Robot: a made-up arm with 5 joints. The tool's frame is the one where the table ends. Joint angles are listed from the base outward.
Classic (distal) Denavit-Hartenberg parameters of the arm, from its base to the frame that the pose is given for. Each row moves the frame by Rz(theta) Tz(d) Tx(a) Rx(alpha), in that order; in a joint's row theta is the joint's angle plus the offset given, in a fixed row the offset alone. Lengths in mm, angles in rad.
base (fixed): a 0, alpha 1.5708, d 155, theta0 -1.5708
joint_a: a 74, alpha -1.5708, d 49, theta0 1.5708
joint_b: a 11, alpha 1.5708, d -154, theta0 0
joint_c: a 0, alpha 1.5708, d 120, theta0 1.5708
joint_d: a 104, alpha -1.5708, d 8, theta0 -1.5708
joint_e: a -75, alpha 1.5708, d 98, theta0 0
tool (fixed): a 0, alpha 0, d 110, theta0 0
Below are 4 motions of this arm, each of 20 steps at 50 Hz.
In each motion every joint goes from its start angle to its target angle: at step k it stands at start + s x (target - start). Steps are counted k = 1, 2, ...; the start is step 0. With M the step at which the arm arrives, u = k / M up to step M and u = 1 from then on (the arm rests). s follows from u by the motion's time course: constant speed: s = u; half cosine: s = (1 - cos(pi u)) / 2; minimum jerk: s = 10 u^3 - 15 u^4 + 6 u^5.
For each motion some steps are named. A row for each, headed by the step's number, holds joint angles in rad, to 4 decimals.
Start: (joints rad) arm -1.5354 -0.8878 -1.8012 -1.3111 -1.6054
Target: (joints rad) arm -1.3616 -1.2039 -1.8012 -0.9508 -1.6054
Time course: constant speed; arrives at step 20
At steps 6, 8, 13, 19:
6: -1.4833 -0.9826 -1.8012 -1.2030 -1.6054
8: -1.4659 -1.0142 -1.8012 -1.1670 -1.6054
13: -1.4224 -1.0933 -1.8012 -1.0769 -1.6054
19: -1.3703 -1.1881 -1.8012 -0.9688 -1.6054

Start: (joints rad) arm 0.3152 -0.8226 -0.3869 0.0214 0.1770
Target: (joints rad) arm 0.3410 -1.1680 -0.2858 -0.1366 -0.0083
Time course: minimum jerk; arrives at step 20
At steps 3, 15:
3: 0.3159 -0.8318 -0.3842 0.0172 0.1721
15: 0.3383 -1.1322 -0.2963 -0.1202 0.0109

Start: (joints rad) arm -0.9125 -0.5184 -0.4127 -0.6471 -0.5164
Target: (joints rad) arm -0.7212 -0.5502 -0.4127 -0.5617 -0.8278
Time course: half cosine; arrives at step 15
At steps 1, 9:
1: -0.9104 -0.5187 -0.4127 -0.6462 -0.5198
9: -0.7873 -0.5392 -0.4127 -0.5912 -0.7202

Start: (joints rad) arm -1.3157 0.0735 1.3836 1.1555 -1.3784
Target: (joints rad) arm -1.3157 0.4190 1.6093 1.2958 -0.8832
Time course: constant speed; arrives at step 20
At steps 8, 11, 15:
8: -1.3157 0.2117 1.4739 1.2116 -1.1803
11: -1.3157 0.2635 1.5077 1.2327 -1.1060
15: -1.3157 0.3326 1.5529 1.2607 -1.0070

